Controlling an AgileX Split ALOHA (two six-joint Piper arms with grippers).
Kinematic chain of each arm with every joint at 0, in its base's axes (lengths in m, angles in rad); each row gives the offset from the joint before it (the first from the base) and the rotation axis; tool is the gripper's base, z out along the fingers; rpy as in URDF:
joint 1: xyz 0 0 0.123 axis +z
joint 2: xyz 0 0 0 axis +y
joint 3: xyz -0.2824 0 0.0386 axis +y
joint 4: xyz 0.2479 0 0.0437 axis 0.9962 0 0.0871
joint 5: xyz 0 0 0 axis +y
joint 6: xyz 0.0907 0 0.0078 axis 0.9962 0 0.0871
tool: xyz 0 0 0 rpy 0 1.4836 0
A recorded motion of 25 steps. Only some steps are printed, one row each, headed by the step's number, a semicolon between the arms.
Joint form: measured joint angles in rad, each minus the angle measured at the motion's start. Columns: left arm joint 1, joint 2, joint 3, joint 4, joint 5, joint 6; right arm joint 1, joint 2, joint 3, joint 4, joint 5, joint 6.
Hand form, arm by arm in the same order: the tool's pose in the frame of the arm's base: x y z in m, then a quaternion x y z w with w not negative. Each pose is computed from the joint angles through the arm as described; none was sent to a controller.
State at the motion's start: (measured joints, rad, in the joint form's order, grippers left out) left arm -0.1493 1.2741 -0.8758 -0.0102 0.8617 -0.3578; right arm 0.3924 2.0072 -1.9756 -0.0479 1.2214 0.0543
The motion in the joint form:
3: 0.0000 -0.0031 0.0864 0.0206 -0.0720 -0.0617; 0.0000 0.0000 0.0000 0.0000 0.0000 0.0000
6: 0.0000 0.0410 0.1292 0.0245 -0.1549 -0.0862; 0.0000 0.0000 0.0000 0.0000 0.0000 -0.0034
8: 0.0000 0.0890 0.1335 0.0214 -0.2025 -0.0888; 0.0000 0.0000 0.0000 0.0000 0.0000 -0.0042
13: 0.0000 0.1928 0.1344 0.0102 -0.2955 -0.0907; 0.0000 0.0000 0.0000 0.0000 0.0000 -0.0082
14: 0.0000 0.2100 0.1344 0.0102 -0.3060 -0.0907; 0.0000 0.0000 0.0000 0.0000 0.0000 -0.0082
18: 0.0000 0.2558 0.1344 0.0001 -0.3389 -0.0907; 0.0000 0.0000 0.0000 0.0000 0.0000 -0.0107
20: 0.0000 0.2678 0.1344 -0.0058 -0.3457 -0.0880; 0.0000 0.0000 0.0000 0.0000 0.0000 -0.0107
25: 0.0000 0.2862 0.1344 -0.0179 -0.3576 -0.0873; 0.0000 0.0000 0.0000 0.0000 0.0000 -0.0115
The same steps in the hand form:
3: 0.2252 -0.0332 0.2437 -0.12932 0.97280 -0.04976 0.18564; 0.4074 0.1642 0.3148 -0.16822 0.96474 0.02143 0.20131
6: 0.2298 -0.0337 0.2249 -0.13973 0.97174 -0.05025 0.18350; 0.4074 0.1642 0.3148 -0.16986 0.96445 0.02109 0.20135
8: 0.2375 -0.0351 0.2140 -0.14180 0.97189 -0.05114 0.18083; 0.4074 0.1642 0.3148 -0.17024 0.96438 0.02101 0.20136
13: 0.2532 -0.0381 0.1910 -0.14655 0.97229 -0.05363 0.17405; 0.4074 0.1642 0.3148 -0.17217 0.96404 0.02061 0.20140
14: 0.2552 -0.0384 0.1870 -0.14664 0.97289 -0.05266 0.17090; 0.4074 0.1642 0.3148 -0.17217 0.96404 0.02061 0.20140
18: 0.2606 -0.0397 0.1761 -0.15064 0.97342 -0.05389 0.16388; 0.4074 0.1642 0.3148 -0.17337 0.96382 0.02036 0.20142
20: 0.2617 -0.0401 0.1731 -0.15167 0.97370 -0.05467 0.16096; 0.4074 0.1642 0.3148 -0.17337 0.96382 0.02036 0.20142
25: 0.2635 -0.0409 0.1686 -0.15616 0.97352 -0.05718 0.15683; 0.4074 0.1642 0.3148 -0.17376 0.96375 0.02027 0.20143

